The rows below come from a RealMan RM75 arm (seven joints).
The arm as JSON. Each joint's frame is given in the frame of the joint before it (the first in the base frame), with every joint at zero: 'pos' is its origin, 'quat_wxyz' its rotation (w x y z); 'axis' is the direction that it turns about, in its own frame. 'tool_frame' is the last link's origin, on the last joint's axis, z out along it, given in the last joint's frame.
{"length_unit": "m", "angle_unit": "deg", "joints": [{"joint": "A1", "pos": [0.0, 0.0, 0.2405], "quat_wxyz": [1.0, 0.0, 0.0, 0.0], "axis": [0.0, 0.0, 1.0]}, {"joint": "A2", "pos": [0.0, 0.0, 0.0], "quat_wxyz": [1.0, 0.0, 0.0, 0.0], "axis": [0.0, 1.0, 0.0]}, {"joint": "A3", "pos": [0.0, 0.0, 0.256], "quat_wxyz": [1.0, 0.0, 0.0, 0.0], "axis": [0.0, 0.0, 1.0]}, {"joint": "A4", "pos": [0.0, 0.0, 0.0], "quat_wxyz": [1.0, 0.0, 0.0, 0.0], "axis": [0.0, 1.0, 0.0]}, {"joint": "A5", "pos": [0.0, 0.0, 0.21], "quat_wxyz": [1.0, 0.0, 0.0, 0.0], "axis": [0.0, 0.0, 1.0]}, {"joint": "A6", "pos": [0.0, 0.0, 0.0], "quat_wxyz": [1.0, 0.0, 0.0, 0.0], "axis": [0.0, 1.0, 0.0]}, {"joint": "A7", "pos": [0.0, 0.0, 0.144], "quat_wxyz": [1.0, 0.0, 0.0, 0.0], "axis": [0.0, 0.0, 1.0]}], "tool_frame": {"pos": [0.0, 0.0, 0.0], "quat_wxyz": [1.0, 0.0, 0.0, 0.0]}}
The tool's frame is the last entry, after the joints.
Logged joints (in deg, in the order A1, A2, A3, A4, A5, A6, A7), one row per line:
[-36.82 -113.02 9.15 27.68 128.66 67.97 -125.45]
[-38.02 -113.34 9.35 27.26 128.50 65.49 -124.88]
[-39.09 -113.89 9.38 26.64 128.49 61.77 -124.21]
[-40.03 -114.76 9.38 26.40 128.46 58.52 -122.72]
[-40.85 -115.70 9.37 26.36 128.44 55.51 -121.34]
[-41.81 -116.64 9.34 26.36 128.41 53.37 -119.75]
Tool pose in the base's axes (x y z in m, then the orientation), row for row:
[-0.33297 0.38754 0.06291 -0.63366 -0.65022 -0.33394 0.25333]
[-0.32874 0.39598 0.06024 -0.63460 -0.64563 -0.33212 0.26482]
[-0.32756 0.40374 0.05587 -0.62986 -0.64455 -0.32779 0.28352]
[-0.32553 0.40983 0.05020 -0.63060 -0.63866 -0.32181 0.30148]
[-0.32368 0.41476 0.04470 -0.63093 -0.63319 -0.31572 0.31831]
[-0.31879 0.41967 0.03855 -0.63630 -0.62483 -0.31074 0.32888]
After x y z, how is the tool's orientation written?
As a quaternion, x y z w.
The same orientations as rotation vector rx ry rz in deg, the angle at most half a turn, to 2 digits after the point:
[-98.68 -101.26 -52.00]
[-98.25 -99.95 -51.42]
[-96.59 -98.84 -50.27]
[-95.84 -97.06 -48.91]
[-95.09 -95.43 -47.58]
[-95.41 -93.69 -46.59]

